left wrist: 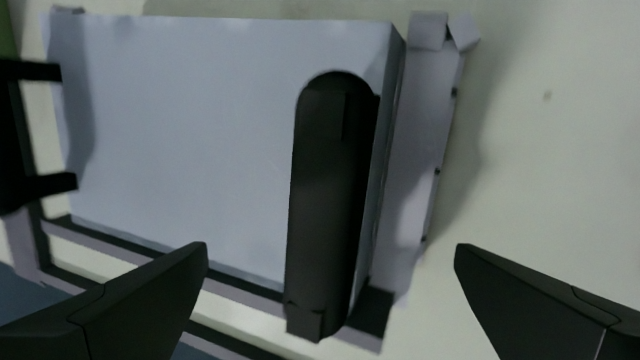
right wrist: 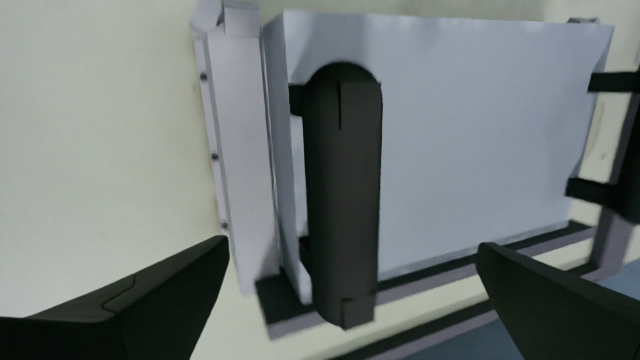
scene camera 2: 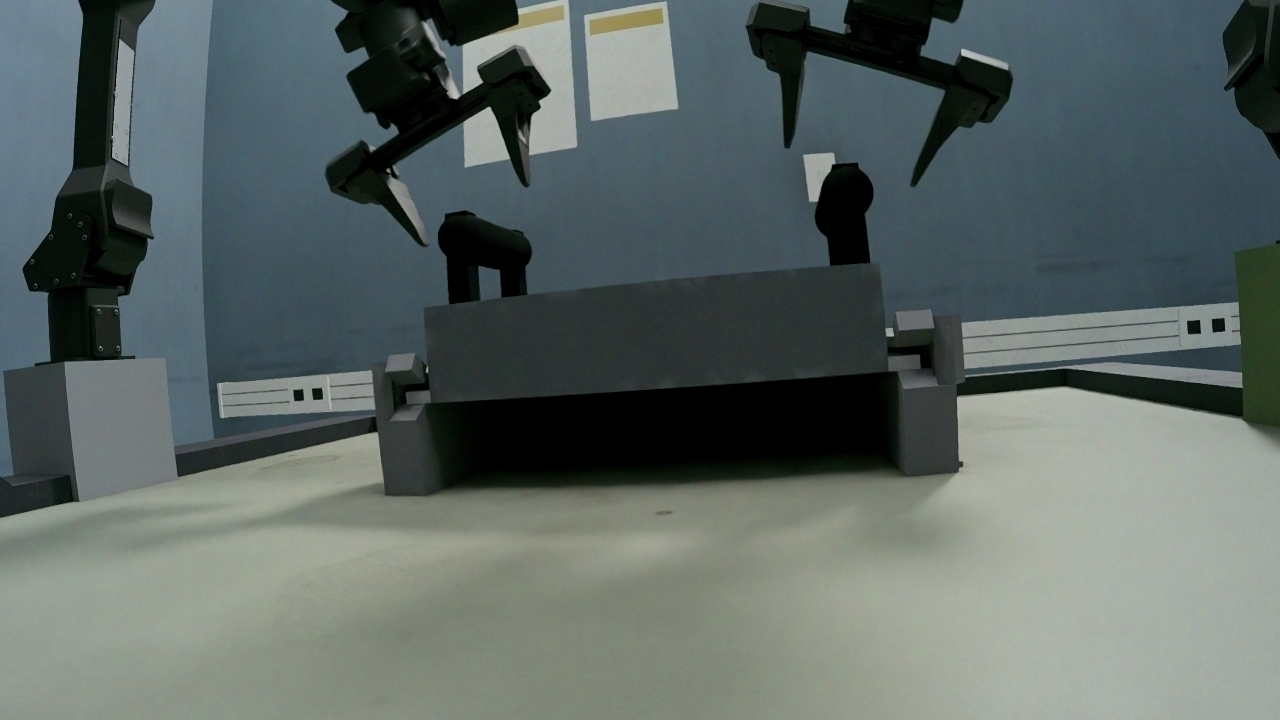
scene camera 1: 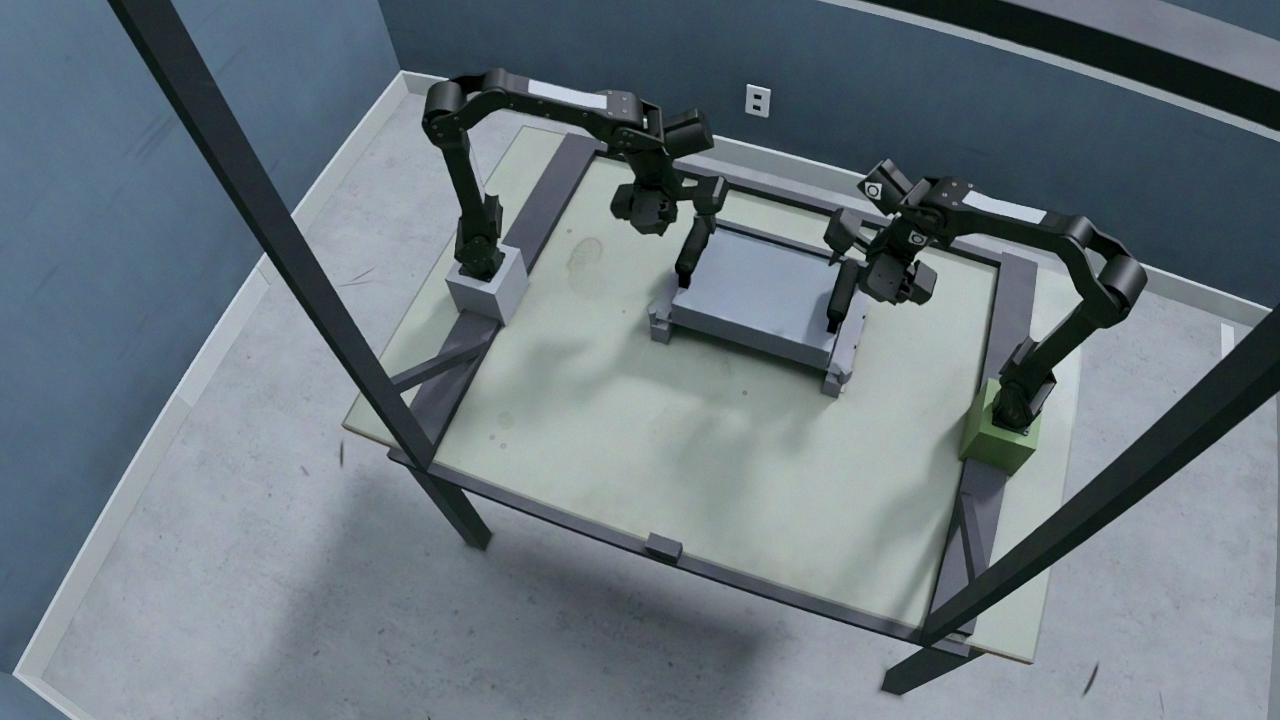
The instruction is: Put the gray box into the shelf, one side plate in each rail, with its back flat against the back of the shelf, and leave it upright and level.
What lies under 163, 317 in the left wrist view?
My left gripper.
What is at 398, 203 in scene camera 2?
My left gripper.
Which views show my right gripper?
The right wrist view, scene camera 2 and scene camera 1 only.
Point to a dark back wall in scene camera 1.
At 719, 223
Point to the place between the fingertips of my right gripper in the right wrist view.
At 352, 250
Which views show the gray box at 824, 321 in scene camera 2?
The left wrist view, the right wrist view, scene camera 2 and scene camera 1: all of them.
